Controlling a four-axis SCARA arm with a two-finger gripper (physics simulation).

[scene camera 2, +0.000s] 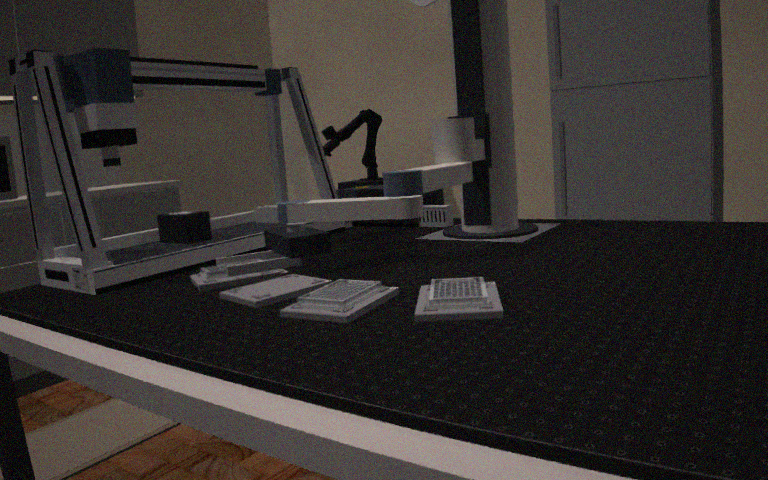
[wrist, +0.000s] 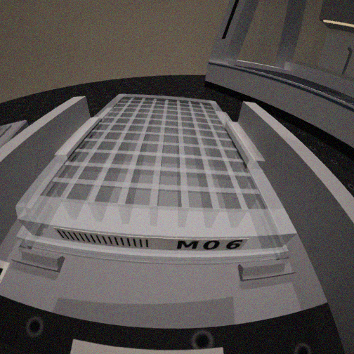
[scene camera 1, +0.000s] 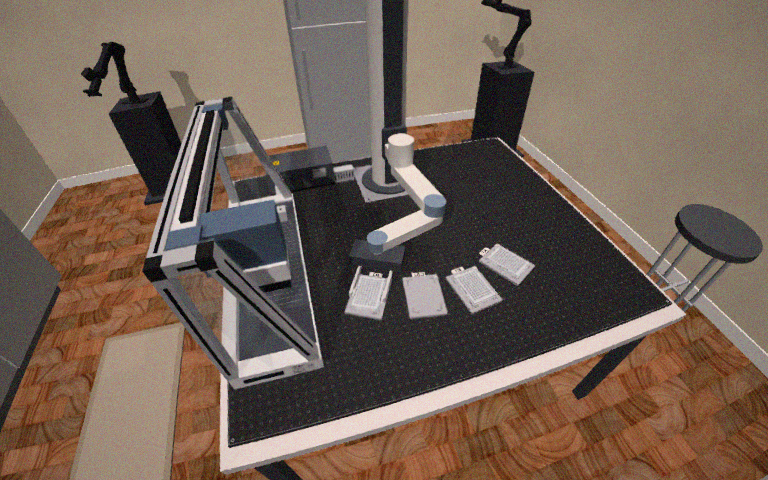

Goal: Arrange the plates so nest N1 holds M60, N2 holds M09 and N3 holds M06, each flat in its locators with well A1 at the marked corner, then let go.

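Frame: origin at the arm's base, x ahead, y left, z up, level; centimetres.
Seen in the pictures: gripper, between the fingertips: [scene camera 2: 221, 267] [scene camera 1: 367, 297]; arm's base, origin of its link: [scene camera 2: 490, 235] [scene camera 1: 388, 181].
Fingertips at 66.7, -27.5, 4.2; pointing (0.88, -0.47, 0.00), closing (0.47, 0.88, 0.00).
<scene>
Pixels of each thing's middle, then the offset from my fingertips to it, as dx, dy, dz. "spot": a spot on its surface instead.
- plate M06, middle of its body: [scene camera 2: 234, 268] [scene camera 1: 368, 292] -2.2, +1.1, -0.7
- leftmost nest, middle of its body: [scene camera 2: 234, 275] [scene camera 1: 369, 295] -2.1, +1.1, -2.1
- gantry machine with a blue head, a spot on its surface: [scene camera 1: 240, 232] spot: +11.1, -26.2, +45.3
- dark box, a spot on its surface: [scene camera 1: 303, 169] spot: -70.3, -10.8, +7.9
My gripper [scene camera 1: 370, 284] [wrist: 163, 109] is shut on plate M06 [scene camera 1: 370, 290] [wrist: 150, 165], a clear gridded plate, its fingers along both long sides. M06 is level and low over the leftmost nest [scene camera 1: 363, 313] [wrist: 145, 285], behind its two near locators; whether it touches the base is unclear. That nest's name label is unreadable; part of a small tag shows at the wrist view's left edge. The nest beside it [scene camera 1: 424, 295] [scene camera 2: 274, 288] is bare. Two further plates lie flat in nests to the right: one plate [scene camera 1: 474, 285] [scene camera 2: 344, 289] and another plate [scene camera 1: 507, 262] [scene camera 2: 457, 287]. Their names are unreadable.
A gantry machine with a blue head [scene camera 1: 240, 232] [scene camera 2: 96, 76] stands left of the nests. The arm's column [scene camera 1: 376, 84] [scene camera 2: 499, 113] rises behind them. A dark box [scene camera 1: 303, 169] stands at the back. A stool [scene camera 1: 718, 232] stands beyond the table's right edge.
</scene>
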